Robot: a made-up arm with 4 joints. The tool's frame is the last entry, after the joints.
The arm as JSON. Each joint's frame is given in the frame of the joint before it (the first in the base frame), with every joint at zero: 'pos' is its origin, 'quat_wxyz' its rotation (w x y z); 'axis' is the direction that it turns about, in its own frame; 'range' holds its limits. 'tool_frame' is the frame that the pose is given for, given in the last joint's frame.
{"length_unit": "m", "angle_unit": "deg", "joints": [
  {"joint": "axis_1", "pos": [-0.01, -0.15, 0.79], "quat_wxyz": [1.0, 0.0, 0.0, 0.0], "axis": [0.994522, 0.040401, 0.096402], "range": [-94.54, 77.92]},
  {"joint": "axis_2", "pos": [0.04, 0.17, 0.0], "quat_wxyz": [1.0, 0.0, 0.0, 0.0], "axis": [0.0, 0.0, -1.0], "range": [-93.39, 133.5]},
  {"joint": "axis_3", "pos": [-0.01, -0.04, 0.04], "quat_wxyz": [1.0, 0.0, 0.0, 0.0], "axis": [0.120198, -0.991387, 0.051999], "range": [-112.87, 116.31]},
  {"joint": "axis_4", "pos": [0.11, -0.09, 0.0], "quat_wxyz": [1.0, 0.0, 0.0, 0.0], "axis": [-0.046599, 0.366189, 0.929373], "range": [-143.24, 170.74]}
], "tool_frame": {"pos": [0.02, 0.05, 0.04], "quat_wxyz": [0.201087, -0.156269, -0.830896, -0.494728]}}
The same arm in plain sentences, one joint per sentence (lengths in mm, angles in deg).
The arm has four revolute joints in a row. What follows holds with every joint at zero, and every direction is one of the base frame's.
Joint 1 lies 10 mm along -x and 150 mm along -y and 790 mm along +z from the base frame's origin and turns about the direction (0.994522, 0.040401, 0.096402), from -94.54 to 77.92 deg.
Joint 2 lies 40 mm along +x and 170 mm along +y from joint 1 and turns about -z, from -93.39 to 133.5 deg.
Joint 3 lies 10 mm along -x and 40 mm along -y and 40 mm along +z from joint 2 and turns about the direction (0.120198, -0.991387, 0.051999), from -112.87 to 116.31 deg.
Joint 4 lies 110 mm along +x and 90 mm along -y from joint 3 and turns about the direction (-0.046599, 0.366189, 0.929373), from -143.24 to 170.74 deg.
The tool frame, which is the frame that the pose is given for, lies 20 mm along +x and 50 mm along +y and 40 mm along +z from joint 4; its axes are the base frame's turned by roll 119.5, pitch -29.26 and yaw 176.01 deg (as in URDF: about the fixed x, then y, then z).

